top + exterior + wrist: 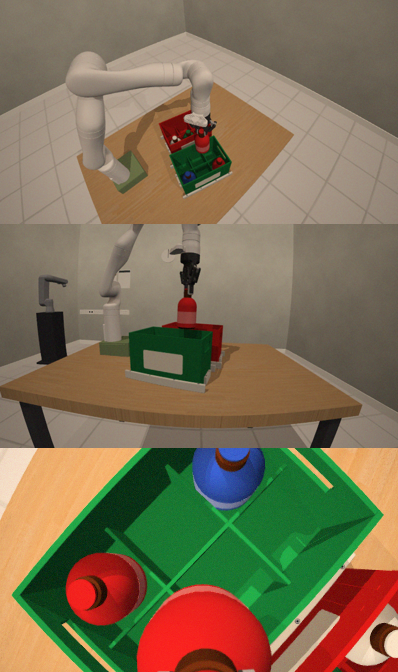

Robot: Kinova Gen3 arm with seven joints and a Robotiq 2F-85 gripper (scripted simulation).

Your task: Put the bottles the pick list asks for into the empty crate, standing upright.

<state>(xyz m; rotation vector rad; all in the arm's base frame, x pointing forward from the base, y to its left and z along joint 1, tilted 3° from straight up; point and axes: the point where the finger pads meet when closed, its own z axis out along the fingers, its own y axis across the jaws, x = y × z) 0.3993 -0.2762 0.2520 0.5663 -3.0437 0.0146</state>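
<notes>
Now: hand 7 cm above the red-label bottle. Also, from my hand: green crate: 25 cm below, 6 cm behind, 3 cm to the right; then red-labelled bottle: 25 cm below, 11 cm to the right, 1 cm ahead; then green-label bottle: 25 cm below, 14 cm to the left, 4 cm ahead.
</notes>
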